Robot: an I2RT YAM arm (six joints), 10 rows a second.
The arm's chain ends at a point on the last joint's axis. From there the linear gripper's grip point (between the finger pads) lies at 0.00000 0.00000 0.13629 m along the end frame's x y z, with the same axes.
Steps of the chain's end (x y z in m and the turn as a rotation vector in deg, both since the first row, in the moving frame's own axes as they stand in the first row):
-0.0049 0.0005 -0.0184 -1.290 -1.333 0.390
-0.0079 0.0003 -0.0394 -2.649 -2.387 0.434
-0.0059 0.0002 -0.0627 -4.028 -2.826 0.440
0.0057 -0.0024 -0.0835 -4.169 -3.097 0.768
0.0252 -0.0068 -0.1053 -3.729 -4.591 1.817
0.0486 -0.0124 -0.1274 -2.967 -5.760 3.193
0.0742 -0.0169 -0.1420 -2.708 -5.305 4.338
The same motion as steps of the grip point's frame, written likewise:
-0.0081 0.0036 -0.0185 -1.290 -1.333 0.390
-0.0136 0.0066 -0.0397 -2.649 -2.387 0.434
-0.0127 0.0097 -0.0632 -4.028 -2.826 0.440
-0.0017 0.0075 -0.0841 -4.169 -3.097 0.768
0.0142 0.0019 -0.1060 -3.729 -4.591 1.817
0.0347 -0.0057 -0.1283 -2.967 -5.760 3.193
0.0614 -0.0110 -0.1427 -2.708 -5.305 4.338

